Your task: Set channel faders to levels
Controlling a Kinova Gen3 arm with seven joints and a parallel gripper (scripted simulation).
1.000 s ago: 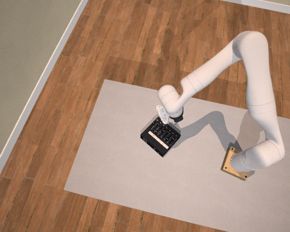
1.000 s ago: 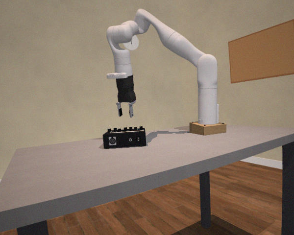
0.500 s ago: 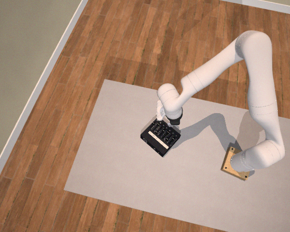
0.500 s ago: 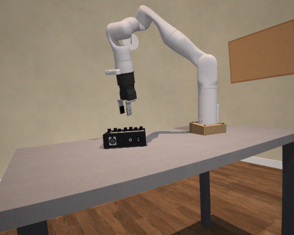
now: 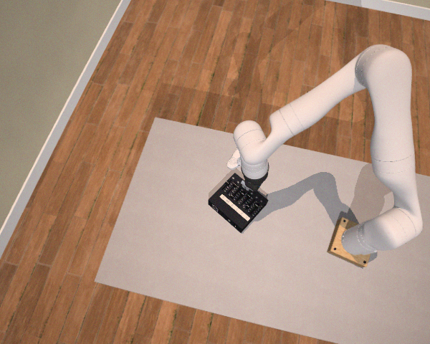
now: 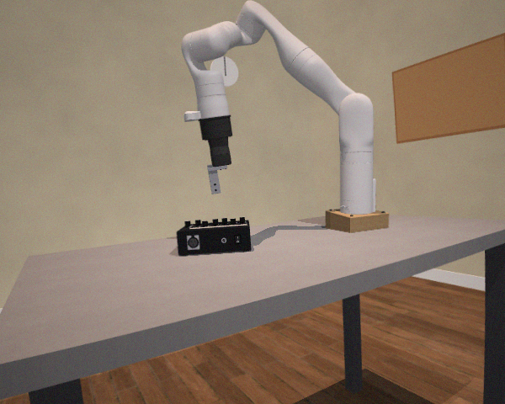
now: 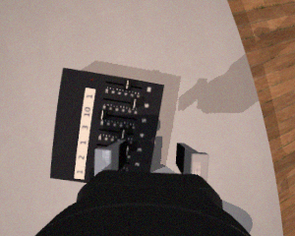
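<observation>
The master fader cap lies 80 mm ahead of my hand, 10 mm to the left of it and 90 mm below it.
</observation>
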